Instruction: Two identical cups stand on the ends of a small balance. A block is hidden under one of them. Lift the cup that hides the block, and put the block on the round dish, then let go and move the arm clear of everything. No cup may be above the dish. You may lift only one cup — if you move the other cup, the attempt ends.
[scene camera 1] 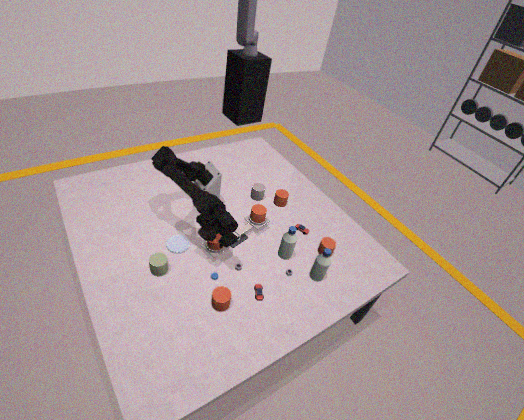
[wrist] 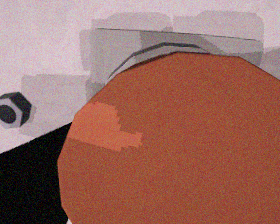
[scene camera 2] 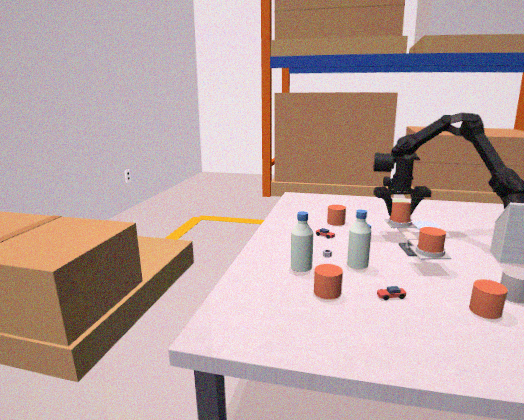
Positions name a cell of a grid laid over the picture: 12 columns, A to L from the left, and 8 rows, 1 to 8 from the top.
Labels:
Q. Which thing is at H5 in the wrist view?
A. An orange cup.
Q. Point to an orange cup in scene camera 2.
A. H6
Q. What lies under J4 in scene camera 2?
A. The gripper.

